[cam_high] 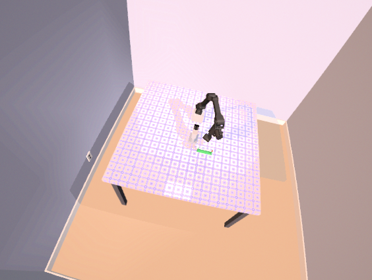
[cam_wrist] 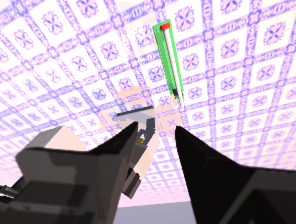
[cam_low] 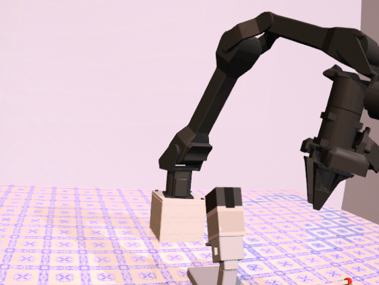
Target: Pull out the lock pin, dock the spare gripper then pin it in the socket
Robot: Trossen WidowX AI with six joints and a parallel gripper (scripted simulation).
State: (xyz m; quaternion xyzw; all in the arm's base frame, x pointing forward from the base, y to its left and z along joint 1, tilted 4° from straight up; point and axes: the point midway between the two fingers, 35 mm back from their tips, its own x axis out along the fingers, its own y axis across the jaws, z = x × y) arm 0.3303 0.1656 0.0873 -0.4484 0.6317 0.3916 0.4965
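Now: gripper tip 4 cm short of the green pin holder, 2 cm to the right of it and 15 cm above it. The rest, counted from my gripper tip: spare gripper (6 cm behind, 12 cm to the right, 5 cm below); grey-blue mount (5 cm behind, 12 cm to the right, 12 cm below).
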